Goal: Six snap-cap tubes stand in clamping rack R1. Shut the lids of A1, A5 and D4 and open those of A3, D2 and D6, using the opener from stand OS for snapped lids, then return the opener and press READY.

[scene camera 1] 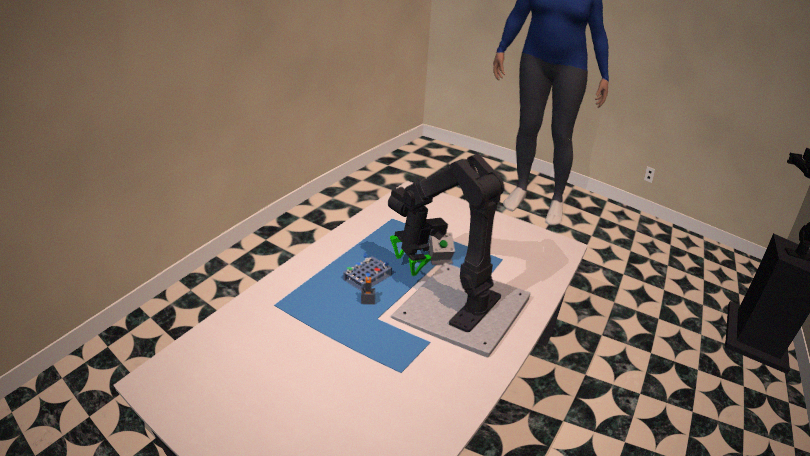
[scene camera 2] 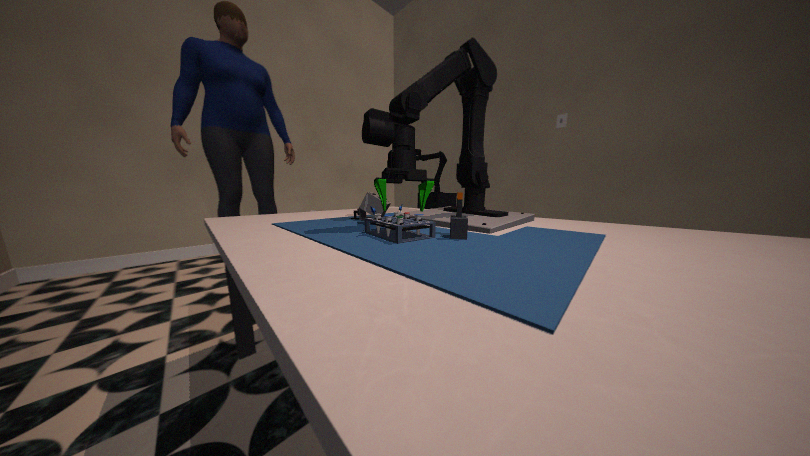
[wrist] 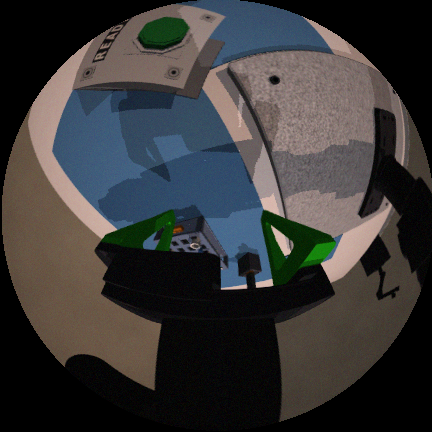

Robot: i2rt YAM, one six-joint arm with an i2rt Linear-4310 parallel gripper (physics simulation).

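Where they show: gripper, between the fingertips: (scene camera 1: pixel 406 266) (scene camera 2: pixel 403 211) (wrist: pixel 217 214); arm's base, origin of its link: (scene camera 1: pixel 476 310) (scene camera 2: pixel 473 212) (wrist: pixel 380 168).
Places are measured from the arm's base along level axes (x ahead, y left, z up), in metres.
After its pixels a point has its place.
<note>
The clamping rack R1 (scene camera 1: pixel 350 282) {x 0.379, y 0.110, z -0.017 m} (scene camera 2: pixel 399 233) {x 0.403, y 0.113, z -0.002 m} (wrist: pixel 212 237) {x 0.319, y 0.045, z -0.017 m} stands on the blue mat and holds several tubes with small coloured lids. In scene camera 2 a blue lid (scene camera 2: pixel 373 210) {x 0.396, y 0.023, z 0.030 m} stands tilted up; the other lid states are too small to tell. The opener (scene camera 1: pixel 368 280) {x 0.283, y 0.142, z 0.056 m} (scene camera 2: pixel 459 205) {x 0.289, y 0.149, z 0.042 m} with its orange top stands upright in the dark stand OS (scene camera 1: pixel 367 297) {x 0.274, y 0.157, z 0.008 m} (scene camera 2: pixel 458 228) {x 0.298, y 0.156, z 0.001 m} (wrist: pixel 249 263) {x 0.276, y 0.122, z 0.008 m} beside the rack. The green READY button (scene camera 1: pixel 443 244) {x 0.230, y -0.171, z 0.049 m} (wrist: pixel 164 32) sits on a grey box (scene camera 1: pixel 442 257) {x 0.232, y -0.177, z -0.005 m} (scene camera 2: pixel 371 204) (wrist: pixel 130 67). My gripper (scene camera 1: pixel 406 265) {x 0.273, y -0.030, z 0.018 m} (scene camera 2: pixel 403 210) {x 0.273, y -0.030, z 0.018 m} (wrist: pixel 217 214) {x 0.273, y -0.030, z 0.018 m} is open and empty, above the mat between rack and box.
The blue mat (scene camera 1: pixel 328 305) {x 0.355, y 0.240, z -0.019 m} (scene camera 2: pixel 487 271) {x 0.412, y 0.277, z -0.019 m} (wrist: pixel 220 182) {x 0.263, y -0.045, z -0.019 m} lies on the pale table (scene camera 1: pixel 238 362) {x 0.371, y 0.610, z -0.022 m} (scene camera 2: pixel 651 339) {x 0.436, y 0.399, z -0.022 m}. The arm's grey base plate (scene camera 1: pixel 425 317) {x 0.103, y 0.111, z -0.006 m} (scene camera 2: pixel 524 219) {x -0.030, y 0.146, z -0.010 m} (wrist: pixel 320 110) {x 0.139, y -0.093, z -0.001 m} is beside the mat. A person (scene camera 1: pixel 555 84) (scene camera 2: pixel 235 101) stands behind the table.
</note>
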